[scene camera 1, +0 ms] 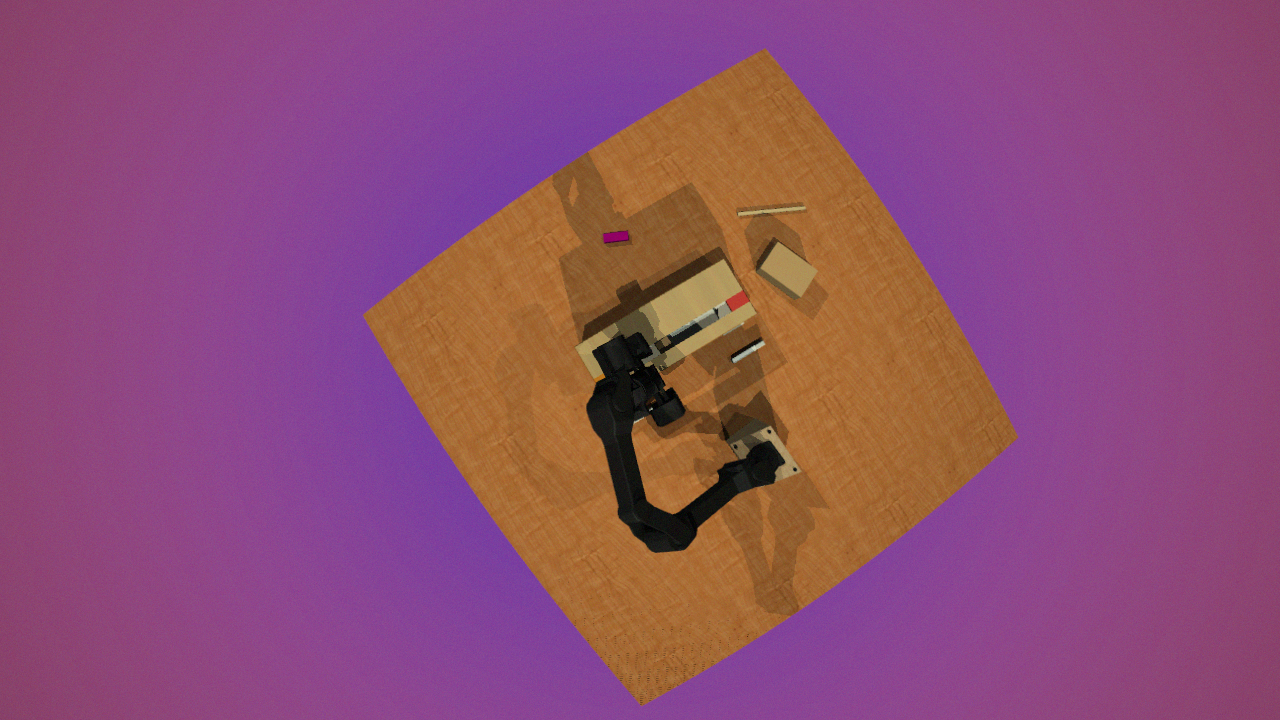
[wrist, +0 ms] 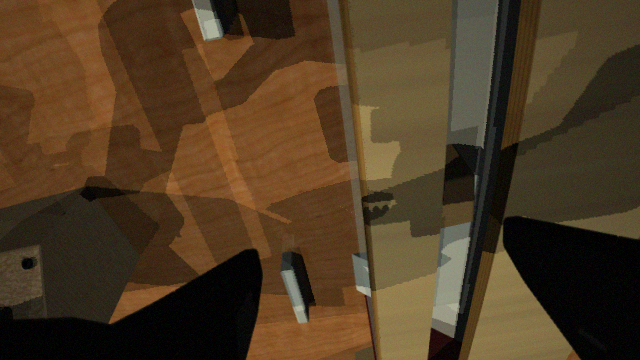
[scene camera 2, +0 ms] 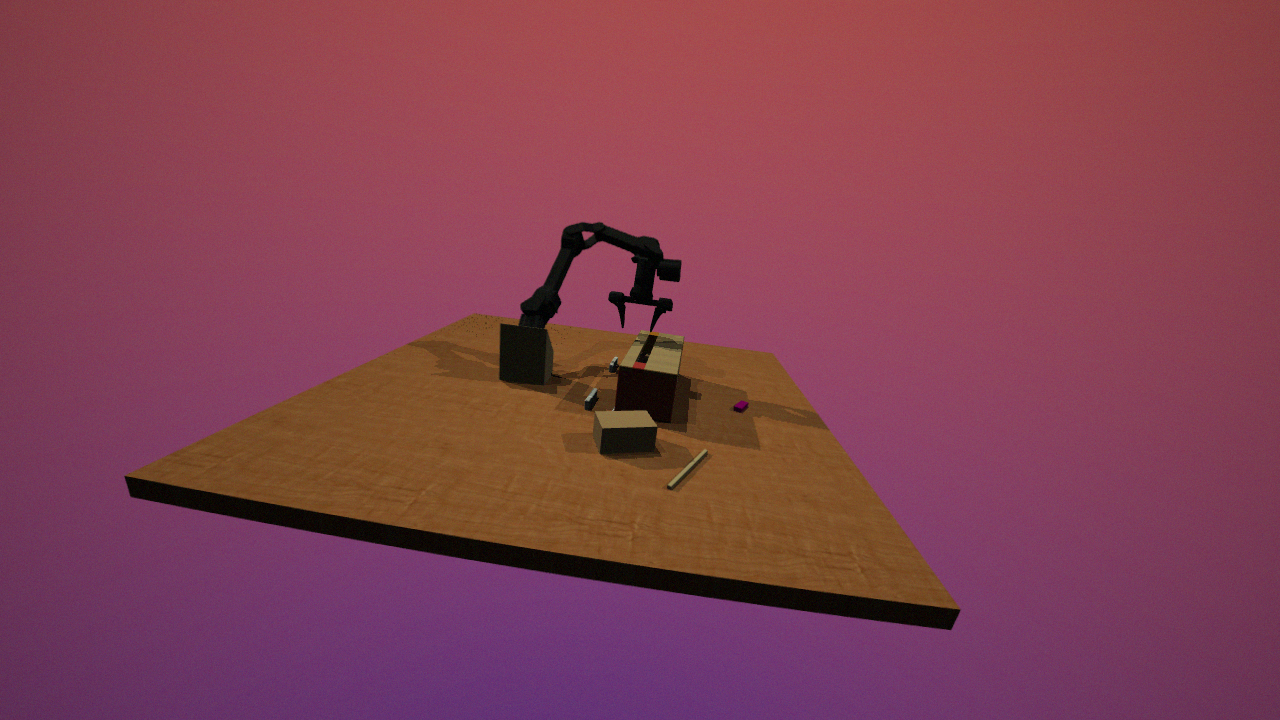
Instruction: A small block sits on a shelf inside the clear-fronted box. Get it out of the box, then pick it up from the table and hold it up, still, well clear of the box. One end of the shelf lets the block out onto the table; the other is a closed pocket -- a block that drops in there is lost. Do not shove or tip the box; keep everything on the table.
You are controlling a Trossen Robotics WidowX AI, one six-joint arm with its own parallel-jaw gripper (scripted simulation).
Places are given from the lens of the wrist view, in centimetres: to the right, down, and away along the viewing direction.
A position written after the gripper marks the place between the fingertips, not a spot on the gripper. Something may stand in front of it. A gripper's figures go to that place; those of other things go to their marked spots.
gripper (wrist: 381, 247): 2, 2, 11
brownish block (wrist: 459, 183): 7, 0, 17
box (wrist: 535, 104): 8, -3, 12
The marked spots on the brownish block and the box are 6 cm apart.
